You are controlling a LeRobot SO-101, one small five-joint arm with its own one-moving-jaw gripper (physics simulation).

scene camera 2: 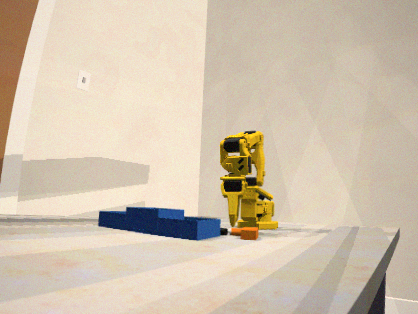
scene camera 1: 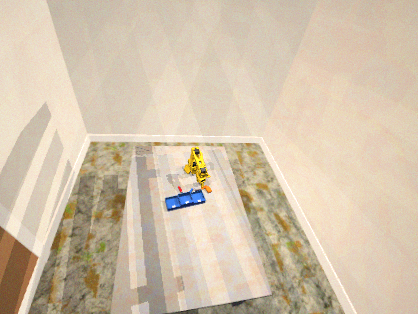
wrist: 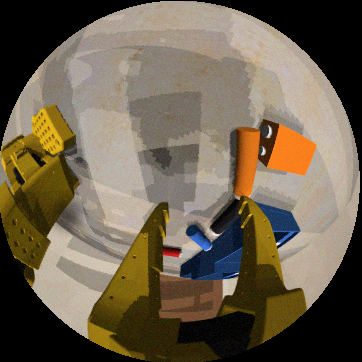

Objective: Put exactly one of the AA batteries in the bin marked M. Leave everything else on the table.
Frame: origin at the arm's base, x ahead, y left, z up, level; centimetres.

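Where they show: hand at its tool point: [scene camera 2: 235, 219] [scene camera 1: 197, 182] [wrist: 167, 209]; arm's base at its link origin: [scene camera 1: 191, 171] [wrist: 63, 155].
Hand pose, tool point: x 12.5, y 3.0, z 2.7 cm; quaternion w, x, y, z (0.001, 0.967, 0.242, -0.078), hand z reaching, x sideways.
Things, the pixels of their top centre, and the offset from my tool point.
- orange cylindrical battery at its top centre: [wrist: 249, 172] [scene camera 2: 241, 228] dx +3.5, dy +3.9, dz -1.3 cm
- black cylinder at its top centre: [wrist: 229, 223] [scene camera 2: 215, 227] dx +5.9, dy -0.7, dz -1.3 cm
- smaller blue cylinder at its top centre: [wrist: 200, 244] [scene camera 1: 190, 190] dx +6.2, dy -5.7, dz -1.3 cm
- red cylinder at its top centre: [wrist: 165, 254] [scene camera 1: 180, 189] dx +4.4, dy -12.6, dz -1.3 cm
- blue three-part bin at its top centre: [wrist: 223, 276] [scene camera 2: 155, 208] [scene camera 1: 185, 197] dx +13.8, dy -10.0, dz +1.9 cm
- orange block battery at its top centre: [wrist: 294, 153] [scene camera 2: 250, 228] [scene camera 1: 208, 188] dx +5.4, dy +7.0, dz -1.0 cm
My gripper [scene camera 1: 202, 187] [scene camera 2: 232, 225] [wrist: 204, 201] is open, with a V-shaped gap and nothing between its jaws. In the wrist view an orange cylindrical battery [wrist: 247, 160] lies beyond the right jaw's tip. A black cylinder [wrist: 226, 217] [scene camera 2: 223, 231] lies near its lower end, partly behind that jaw. A smaller blue cylinder [wrist: 199, 237] [scene camera 1: 192, 190] lies by the bin's wall, drawn in the gap. A red cylinder [wrist: 171, 252] [scene camera 1: 180, 189] lies farther left. The blue three-part bin [scene camera 1: 186, 206] [scene camera 2: 150, 225] [wrist: 212, 262] has pale labels; their letters are unreadable. I cannot tell which cylinders are AA.
An orange block battery [wrist: 292, 150] [scene camera 2: 250, 233] [scene camera 1: 208, 189] with two round terminals lies beside the orange cylinder, near the bin's end. The yellow arm base [scene camera 2: 257, 210] stands behind the objects. The bin's middle part has higher walls than its ends in the second scene view.
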